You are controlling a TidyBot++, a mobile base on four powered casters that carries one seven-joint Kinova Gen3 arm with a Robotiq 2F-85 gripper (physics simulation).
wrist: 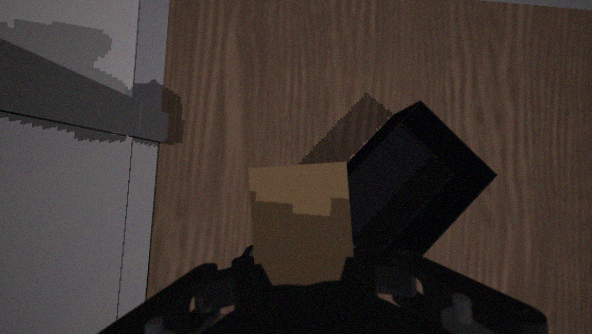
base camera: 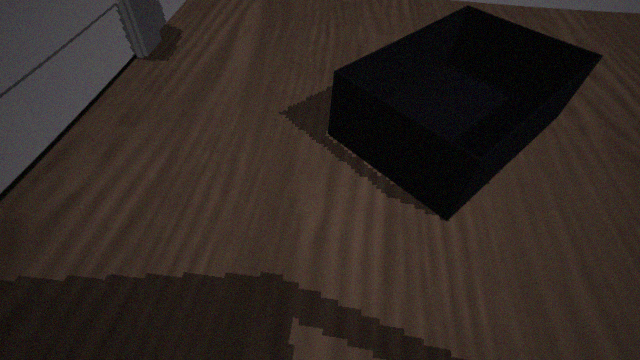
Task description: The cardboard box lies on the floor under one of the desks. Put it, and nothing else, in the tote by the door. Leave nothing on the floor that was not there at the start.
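Places are measured from the arm's base along level axes (x down, y ahead, z right), in millimetres.
Where they show: gripper, fingertip midpoint: (wrist: pixel 301 247).
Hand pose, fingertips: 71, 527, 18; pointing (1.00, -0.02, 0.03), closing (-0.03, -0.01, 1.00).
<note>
Each offset is from my fingertips to the top centre of the thing, as dx, dy, dz. "spot": to the spot under its first point. Level surfaces: height alone.
The tan cardboard box {-55, +16, +0} (wrist: pixel 302 225) is held between the fingers of my gripper (wrist: pixel 301 247), which is shut on it and points down over the floor in the wrist view. The black tote {+226, -9, +203} (base camera: pixel 400 140) (wrist: pixel 450 180) is open at the top and stands on the floor, right of centre in the base camera view. In the wrist view the cardboard box covers the tote's left corner; the box appears above the floor, left of the tote's middle. The gripper does not show in the base camera view.
A white wall or door panel (base camera: pixel 40 85) (wrist: pixel 65 210) runs along the left side, with a grey trim piece {spot: +286, +155, -267} (base camera: pixel 142 30) at its end. The wooden floor {dx +326} (base camera: pixel 225 175) (wrist: pixel 280 75) carries shadows. A pale baseboard (base camera: pixel 575 4) shows at the upper right.
</note>
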